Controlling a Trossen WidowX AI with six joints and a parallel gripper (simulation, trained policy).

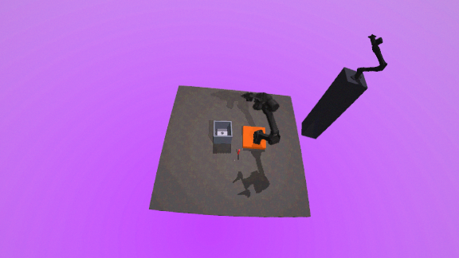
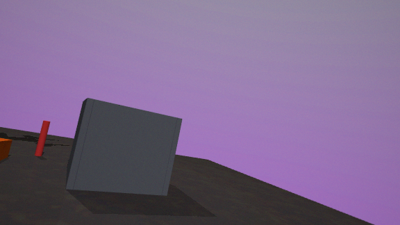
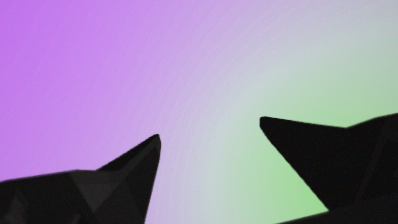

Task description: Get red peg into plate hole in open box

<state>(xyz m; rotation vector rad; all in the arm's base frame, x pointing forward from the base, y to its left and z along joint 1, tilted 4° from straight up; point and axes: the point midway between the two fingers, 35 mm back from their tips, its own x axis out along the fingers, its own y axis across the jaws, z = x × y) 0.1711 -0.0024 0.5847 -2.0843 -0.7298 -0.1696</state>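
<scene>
The red peg lies 590 mm below my gripper tip, 100 mm to the left of it and 70 mm behind it.
</scene>
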